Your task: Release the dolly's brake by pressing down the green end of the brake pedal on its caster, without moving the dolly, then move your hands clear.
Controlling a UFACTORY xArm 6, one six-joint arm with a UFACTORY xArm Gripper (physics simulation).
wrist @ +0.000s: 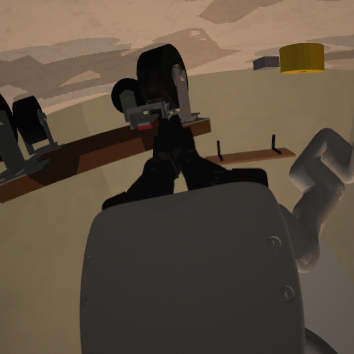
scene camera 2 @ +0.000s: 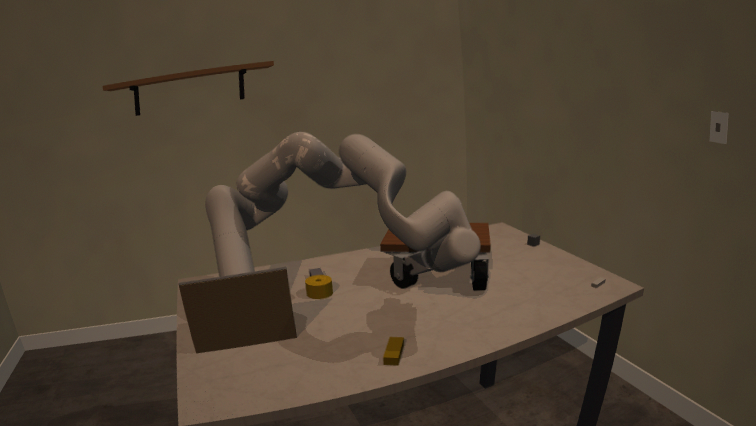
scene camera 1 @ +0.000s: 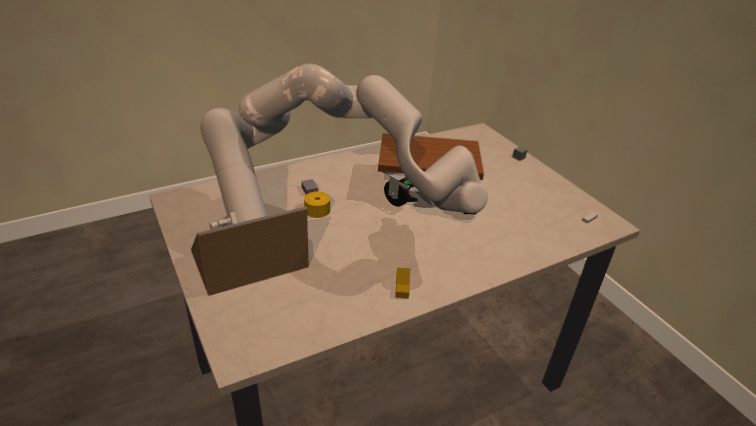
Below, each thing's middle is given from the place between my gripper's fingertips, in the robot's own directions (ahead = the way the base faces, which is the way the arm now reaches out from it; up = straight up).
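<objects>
The yellow cylinder (wrist: 305, 57) sits 7 cm below my hand, and it is 17 cm to the left of my hand and 20 cm behind it.
</objects>
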